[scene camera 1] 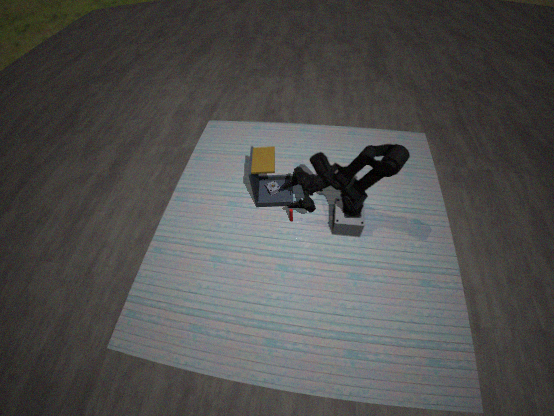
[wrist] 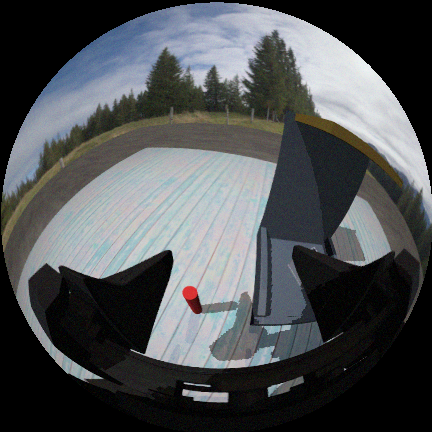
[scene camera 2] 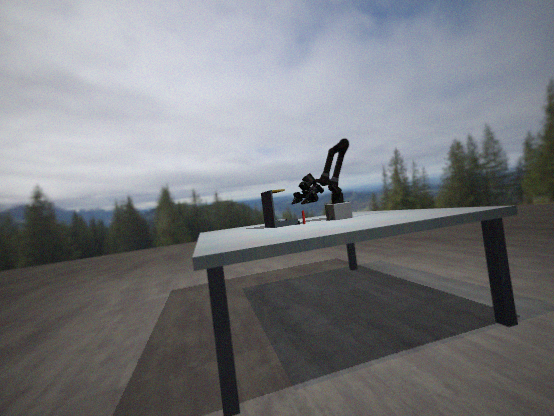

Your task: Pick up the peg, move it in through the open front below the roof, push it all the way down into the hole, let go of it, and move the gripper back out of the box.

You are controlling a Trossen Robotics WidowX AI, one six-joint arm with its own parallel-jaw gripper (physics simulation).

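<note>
The red peg stands upright on the table, beside the open box. The box has a dark floor, a tall back wall and a yellow roof. A light block with the hole sits on its floor; in the wrist view the right-hand finger hides most of it. My gripper is open and empty, above the table and higher than the peg. In the wrist view the peg shows between the fingers, nearer the left-hand one.
The arm's grey base block stands on the table to the right of the peg in both scene views. The box has a low side wall on the peg's side.
</note>
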